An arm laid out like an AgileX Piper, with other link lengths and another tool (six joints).
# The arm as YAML. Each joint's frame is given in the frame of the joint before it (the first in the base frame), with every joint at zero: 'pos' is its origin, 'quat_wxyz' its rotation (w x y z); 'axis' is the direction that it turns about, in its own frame. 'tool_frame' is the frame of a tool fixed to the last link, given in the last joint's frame.
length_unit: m
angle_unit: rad
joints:
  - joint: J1
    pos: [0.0, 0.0, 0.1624]
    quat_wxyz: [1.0, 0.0, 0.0, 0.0]
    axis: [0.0, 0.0, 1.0]
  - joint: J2
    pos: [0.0, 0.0, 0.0]
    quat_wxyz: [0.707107, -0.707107, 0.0, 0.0]
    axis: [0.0, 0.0, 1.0]
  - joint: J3
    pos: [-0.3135, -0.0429, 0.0]
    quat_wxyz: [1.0, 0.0, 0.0, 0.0]
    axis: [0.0, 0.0, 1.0]
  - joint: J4
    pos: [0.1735, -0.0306, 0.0]
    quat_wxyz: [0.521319, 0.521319, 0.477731, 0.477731]
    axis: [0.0, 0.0, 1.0]
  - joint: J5
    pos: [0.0, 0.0, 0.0]
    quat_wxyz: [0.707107, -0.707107, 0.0, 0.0]
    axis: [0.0, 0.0, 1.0]
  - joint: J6
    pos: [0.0, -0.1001, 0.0]
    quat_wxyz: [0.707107, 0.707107, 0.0, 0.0]
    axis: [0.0, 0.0, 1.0]
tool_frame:
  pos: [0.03, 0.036, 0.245]
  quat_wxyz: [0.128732, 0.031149, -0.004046, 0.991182]
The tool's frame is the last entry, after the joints.
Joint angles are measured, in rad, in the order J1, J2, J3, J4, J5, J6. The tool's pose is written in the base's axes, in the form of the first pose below.
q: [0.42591 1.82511 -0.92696 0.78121 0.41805 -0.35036]
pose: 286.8, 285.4, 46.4, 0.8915, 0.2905, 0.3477, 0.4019, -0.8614, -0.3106
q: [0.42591 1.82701 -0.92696 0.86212 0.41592 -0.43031]
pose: 289.3, 294.2, 51.9, 0.8844, 0.2880, 0.3672, 0.4132, -0.8490, -0.3294
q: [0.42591 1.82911 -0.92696 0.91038 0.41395 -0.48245]
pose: 291.1, 298.9, 54.8, 0.8783, 0.2893, 0.3805, 0.4231, -0.8409, -0.3373
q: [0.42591 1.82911 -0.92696 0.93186 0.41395 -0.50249]
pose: 291.9, 301.2, 56.5, 0.8767, 0.2873, 0.3858, 0.4252, -0.8378, -0.3424
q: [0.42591 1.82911 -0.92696 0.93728 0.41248 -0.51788]
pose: 292.3, 301.3, 56.7, 0.8716, 0.2948, 0.3916, 0.4343, -0.8348, -0.3382
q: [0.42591 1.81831 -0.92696 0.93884 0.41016 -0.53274]
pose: 293.7, 301.3, 60.7, 0.8613, 0.3031, 0.4077, 0.4487, -0.8303, -0.3305
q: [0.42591 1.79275 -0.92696 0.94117 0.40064 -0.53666]
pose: 299.1, 301.4, 70.9, 0.8490, 0.2964, 0.4374, 0.4559, -0.8294, -0.3229
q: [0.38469 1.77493 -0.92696 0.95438 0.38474 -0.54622]
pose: 318.4, 288.6, 79.3, 0.8499, 0.2486, 0.4645, 0.4216, -0.8497, -0.3166
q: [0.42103 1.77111 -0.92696 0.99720 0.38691 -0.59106]
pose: 308.7, 304.2, 84.2, 0.8329, 0.2785, 0.4783, 0.4620, -0.8258, -0.3235
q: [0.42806 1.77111 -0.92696 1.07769 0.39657 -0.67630]
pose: 306.6, 314.8, 90.9, 0.8195, 0.2855, 0.4969, 0.4860, -0.8058, -0.3385
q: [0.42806 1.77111 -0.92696 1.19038 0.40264 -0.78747]
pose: 310.3, 325.1, 101.0, 0.8047, 0.2750, 0.5262, 0.5023, -0.7879, -0.3563
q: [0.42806 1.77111 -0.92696 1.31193 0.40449 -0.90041]
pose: 317.3, 334.5, 112.5, 0.7897, 0.2534, 0.5587, 0.5119, -0.7742, -0.3723
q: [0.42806 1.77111 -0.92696 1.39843 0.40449 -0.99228]
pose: 323.2, 339.9, 120.3, 0.7718, 0.2448, 0.5868, 0.5261, -0.7642, -0.3731
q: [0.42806 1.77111 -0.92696 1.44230 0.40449 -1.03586]
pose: 326.5, 342.4, 124.4, 0.7640, 0.2376, 0.5999, 0.5306, -0.7604, -0.3745
